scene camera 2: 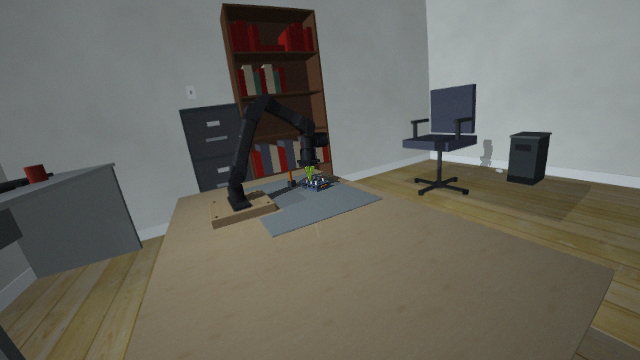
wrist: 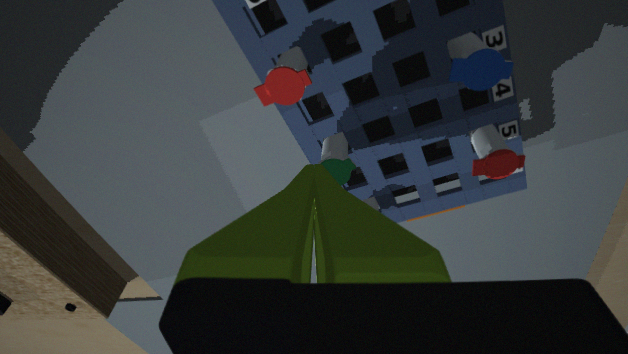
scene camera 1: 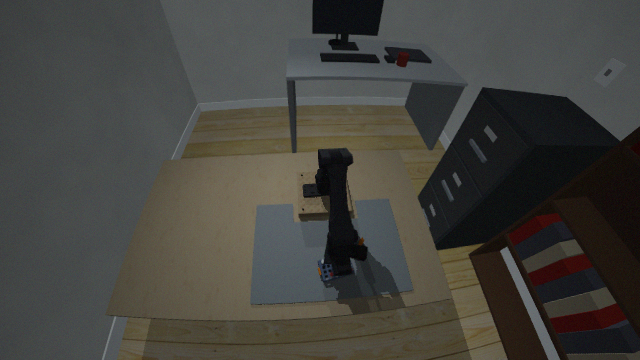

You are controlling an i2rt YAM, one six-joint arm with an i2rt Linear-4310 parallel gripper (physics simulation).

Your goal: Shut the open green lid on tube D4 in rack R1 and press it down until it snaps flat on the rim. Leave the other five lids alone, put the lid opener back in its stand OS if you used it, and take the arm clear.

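Where they show: gripper, fingertip midpoint: (scene camera 2: 309, 180) (wrist: 314, 178) (scene camera 1: 331, 257); arm's base at its link origin: (scene camera 2: 238, 202) (scene camera 1: 323, 189).
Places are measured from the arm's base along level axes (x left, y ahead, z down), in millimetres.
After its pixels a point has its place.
Note:
The blue rack (scene camera 1: 327, 272) {x -34, y 396, z 3 mm} (scene camera 2: 316, 187) {x -63, y 347, z 11 mm} (wrist: 395, 107) {x 2, y 377, z 2 mm} stands on the grey mat. In the wrist view a green lid (wrist: 340, 173) {x -11, y 352, z -16 mm} sits at the top of a tube at the rack's left edge; my fingertips partly cover it, so I cannot tell whether it is flat on the rim. My gripper (scene camera 2: 309, 180) {x -11, y 341, z -15 mm} (wrist: 314, 178) {x -11, y 341, z -15 mm} is shut and empty, its green fingertips at or just over the lid's left side; contact is unclear. In scene camera 1 the arm hides the fingers. The orange lid opener (scene camera 1: 361, 241) {x 116, y 298, z -38 mm} (scene camera 2: 290, 175) {x 114, y 294, z -30 mm} stands upright in its dark stand (scene camera 2: 292, 184) {x 102, y 293, z 16 mm}.
Two red lids (wrist: 286, 86) {x 28, y 344, z -16 mm} (wrist: 500, 164) {x -20, y 410, z -16 mm} and a blue lid (wrist: 482, 70) {x 18, y 403, z -16 mm} top other tubes. Another tube (wrist: 372, 203) {x -44, y 358, z 0 mm} is mostly hidden behind the right finger. The arm's wooden base block (scene camera 1: 313, 216) {x -62, y 126, z 28 mm} (scene camera 2: 245, 216) {x -125, y -1, z 21 mm} stands beside the grey mat (scene camera 1: 280, 280) {x -222, y 404, z 32 mm} (scene camera 2: 325, 212) {x -291, y 255, z 32 mm}.

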